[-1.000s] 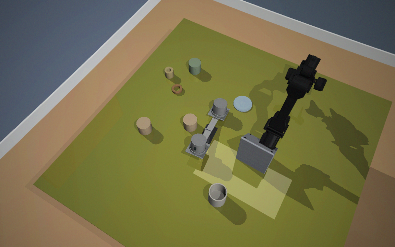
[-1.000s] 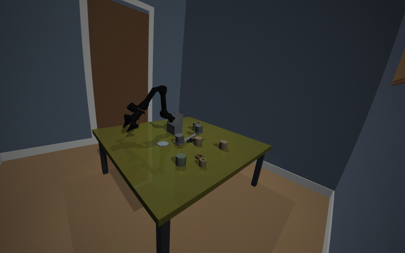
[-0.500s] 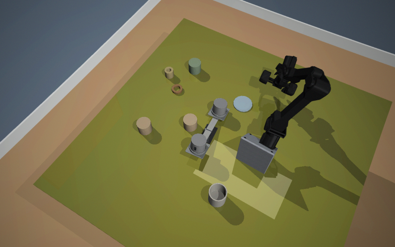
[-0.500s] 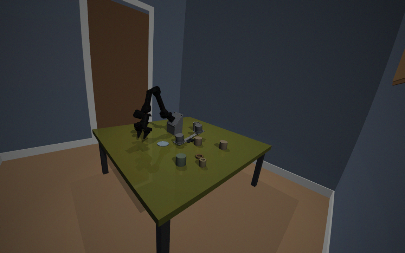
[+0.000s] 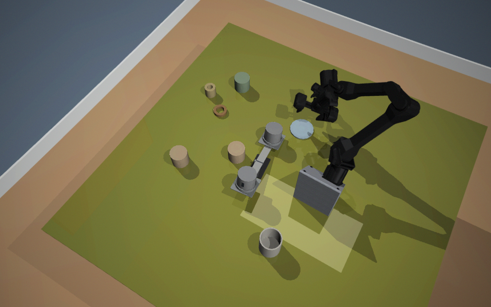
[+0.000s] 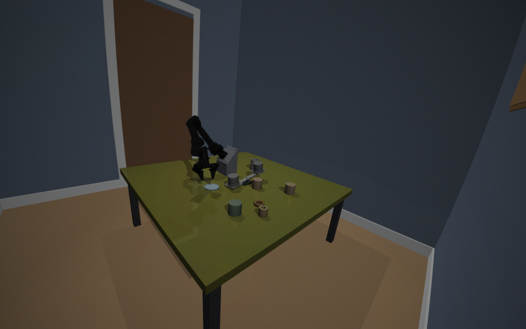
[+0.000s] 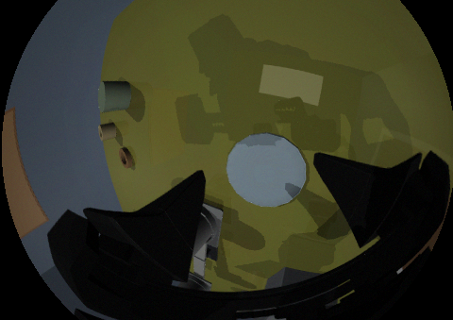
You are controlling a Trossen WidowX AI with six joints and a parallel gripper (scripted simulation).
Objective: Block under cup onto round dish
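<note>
Now: gripper tip 60 mm short of the grey block, 160 mm to the right of it and 20 mm above it. From my gripper tip the other things lie so: small balance: 40 mm ahead, 290 mm to the left, 40 mm below; then green cylinder: 330 mm ahead, 20 mm to the left, 20 mm below; then pale blue round dish: 10 mm behind, 30 mm to the left, 60 mm below.
</note>
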